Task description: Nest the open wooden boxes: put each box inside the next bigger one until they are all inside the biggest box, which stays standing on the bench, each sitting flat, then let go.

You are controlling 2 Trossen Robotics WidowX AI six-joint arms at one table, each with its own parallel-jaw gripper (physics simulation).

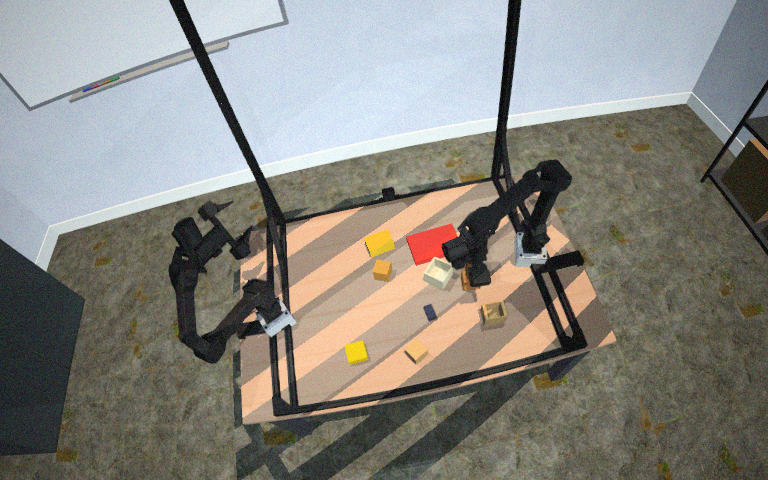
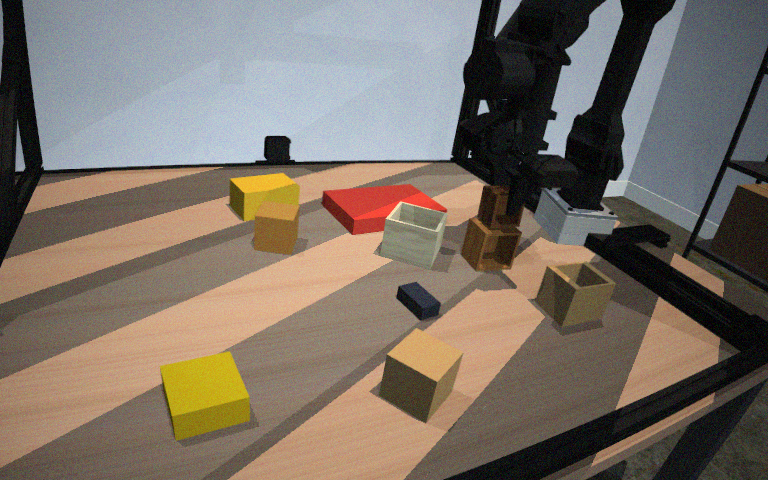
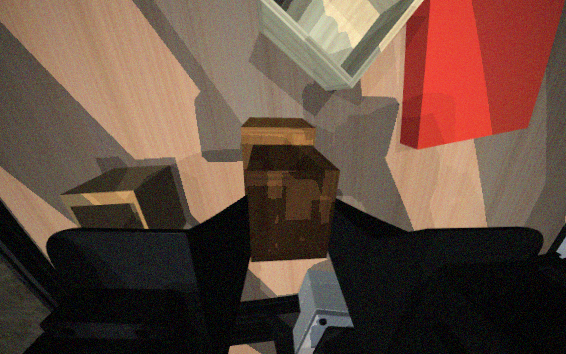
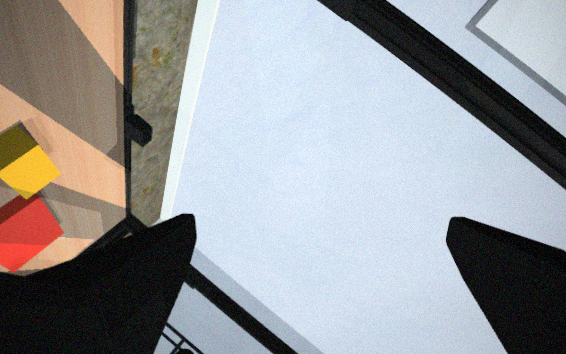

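Pixels of known places: left gripper, fingertip midpoint: (image 1: 474,269) (image 2: 502,208) (image 3: 287,199); right gripper, fingertip midpoint: (image 1: 242,213) (image 4: 322,228); left arm's base at its link origin: (image 1: 532,245) (image 2: 579,201) (image 3: 344,342); right arm's base at its link origin: (image 1: 271,313).
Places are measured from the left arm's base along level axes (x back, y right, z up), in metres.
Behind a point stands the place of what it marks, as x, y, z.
Observation:
My left gripper (image 1: 476,275) {-0.199, -0.119, 0.021} (image 2: 510,206) {-0.199, -0.119, 0.021} is shut on a small dark brown open box (image 2: 493,204) {-0.224, -0.140, 0.035} (image 3: 290,200) {-0.214, -0.124, 0.049}. It holds the box upright over a bigger brown open box (image 1: 467,282) {-0.219, -0.153, -0.004} (image 2: 491,248) {-0.192, -0.103, -0.051} (image 3: 277,134) {-0.231, -0.131, -0.002}, with the small box's bottom at that box's rim. A pale grey-green open box (image 1: 438,272) {-0.317, -0.091, -0.058} (image 2: 413,233) {-0.326, -0.143, -0.015} (image 3: 334,38) {-0.306, -0.098, -0.058} stands just to the left. An olive-tan open box (image 1: 494,313) {-0.124, -0.232, -0.058} (image 2: 574,292) {-0.157, -0.277, -0.012} (image 3: 127,200) {-0.161, -0.230, -0.007} stands nearer the front. My right gripper (image 1: 232,224) {-0.874, -0.146, 0.308} (image 4: 322,228) {-0.874, -0.146, 0.308} is open and empty, raised beyond the bench's left end and facing the wall.
On the bench (image 1: 334,305) {-0.654, -0.242, -0.061} lie a red slab (image 1: 432,243) {-0.344, 0.011, -0.036} (image 2: 368,205) {-0.370, -0.010, -0.037} (image 3: 432,77) {-0.295, -0.017, -0.037}, two yellow blocks (image 1: 379,243) {-0.527, -0.013, -0.016} (image 1: 356,352) {-0.545, -0.406, -0.034}, an orange cube (image 1: 382,270) {-0.500, -0.122, -0.011} (image 2: 276,226) {-0.505, -0.134, -0.023}, a tan cube (image 1: 415,350) {-0.363, -0.389, -0.012} (image 2: 420,373) {-0.372, -0.409, -0.012} and a small dark blue block (image 1: 430,311) {-0.332, -0.244, -0.044} (image 2: 418,300) {-0.337, -0.256, -0.044}. Black frame posts stand at both ends.

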